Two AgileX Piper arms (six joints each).
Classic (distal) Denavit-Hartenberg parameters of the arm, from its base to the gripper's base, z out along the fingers. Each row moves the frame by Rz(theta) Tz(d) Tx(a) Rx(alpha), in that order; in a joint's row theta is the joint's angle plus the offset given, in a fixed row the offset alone. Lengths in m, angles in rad.
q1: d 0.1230  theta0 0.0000  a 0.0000  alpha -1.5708
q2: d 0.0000  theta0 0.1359  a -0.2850  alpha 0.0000
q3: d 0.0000  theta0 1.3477  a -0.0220  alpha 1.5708
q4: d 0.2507  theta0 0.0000  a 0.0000  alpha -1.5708
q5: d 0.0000  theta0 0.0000  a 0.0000  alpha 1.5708
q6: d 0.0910  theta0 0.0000  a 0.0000  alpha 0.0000
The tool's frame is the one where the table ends.
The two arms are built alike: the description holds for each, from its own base.
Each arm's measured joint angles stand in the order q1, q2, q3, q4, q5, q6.
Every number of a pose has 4 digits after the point.
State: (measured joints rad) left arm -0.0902 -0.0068 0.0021 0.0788 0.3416 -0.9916; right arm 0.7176 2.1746 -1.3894 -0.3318 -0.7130 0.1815
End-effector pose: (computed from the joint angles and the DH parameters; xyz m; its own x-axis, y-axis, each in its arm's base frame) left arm 0.0532 -0.0024 0.1822 -0.2003 -0.7788 -0.5944 -0.1554 0.6243 -0.7656; right arm 0.3543 0.3350 0.1881 0.0494 -0.0520 -0.9974 -0.8015 0.5938 -0.0707
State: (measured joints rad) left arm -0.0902 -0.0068 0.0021 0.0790 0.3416 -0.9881; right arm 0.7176 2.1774 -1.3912 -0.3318 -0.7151 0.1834
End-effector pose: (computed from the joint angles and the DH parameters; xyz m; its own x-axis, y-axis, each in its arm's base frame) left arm 0.0532 -0.0024 0.1822 -0.2009 -0.7765 -0.5972 -0.1547 0.6271 -0.7634; right arm 0.3546 0.3353 0.1875 0.0484 -0.0499 -0.9976 -0.8019 0.5935 -0.0686
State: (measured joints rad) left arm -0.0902 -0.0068 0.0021 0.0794 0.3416 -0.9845; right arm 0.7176 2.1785 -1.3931 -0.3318 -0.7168 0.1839
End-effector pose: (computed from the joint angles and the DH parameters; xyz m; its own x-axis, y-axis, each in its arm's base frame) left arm 0.0532 -0.0024 0.1822 -0.2014 -0.7740 -0.6003 -0.1540 0.6302 -0.7610; right arm 0.3548 0.3356 0.1877 0.0496 -0.0477 -0.9976 -0.8021 0.5933 -0.0682
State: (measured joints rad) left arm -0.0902 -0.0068 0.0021 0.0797 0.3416 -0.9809; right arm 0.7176 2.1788 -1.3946 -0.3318 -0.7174 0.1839
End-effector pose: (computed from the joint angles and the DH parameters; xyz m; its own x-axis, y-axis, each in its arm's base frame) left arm 0.0532 -0.0024 0.1822 -0.2019 -0.7716 -0.6032 -0.1532 0.6332 -0.7587; right arm 0.3550 0.3357 0.1880 0.0508 -0.0465 -0.9976 -0.8021 0.5933 -0.0685
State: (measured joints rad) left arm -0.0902 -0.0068 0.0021 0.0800 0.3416 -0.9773; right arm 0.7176 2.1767 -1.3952 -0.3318 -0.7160 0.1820
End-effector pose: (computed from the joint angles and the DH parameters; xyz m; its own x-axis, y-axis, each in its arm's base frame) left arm 0.0532 -0.0024 0.1822 -0.2024 -0.7691 -0.6062 -0.1525 0.6362 -0.7563; right arm 0.3550 0.3357 0.1891 0.0536 -0.0469 -0.9975 -0.8017 0.5935 -0.0710
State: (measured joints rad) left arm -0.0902 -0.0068 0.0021 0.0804 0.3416 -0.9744; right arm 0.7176 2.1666 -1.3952 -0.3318 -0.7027 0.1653
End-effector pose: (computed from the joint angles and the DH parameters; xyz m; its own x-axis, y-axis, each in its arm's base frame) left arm 0.0532 -0.0024 0.1822 -0.2028 -0.7670 -0.6087 -0.1519 0.6387 -0.7543; right arm 0.3547 0.3350 0.1928 0.0667 -0.0607 -0.9959 -0.7987 0.5950 -0.0898
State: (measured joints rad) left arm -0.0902 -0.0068 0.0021 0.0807 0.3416 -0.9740; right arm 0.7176 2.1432 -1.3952 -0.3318 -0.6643 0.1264
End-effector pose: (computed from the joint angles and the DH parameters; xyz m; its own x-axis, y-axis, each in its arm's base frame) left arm 0.0532 -0.0023 0.1822 -0.2028 -0.7666 -0.6092 -0.1518 0.6393 -0.7539; right arm 0.3541 0.3333 0.2009 0.0923 -0.0990 -0.9908 -0.7903 0.5981 -0.1333
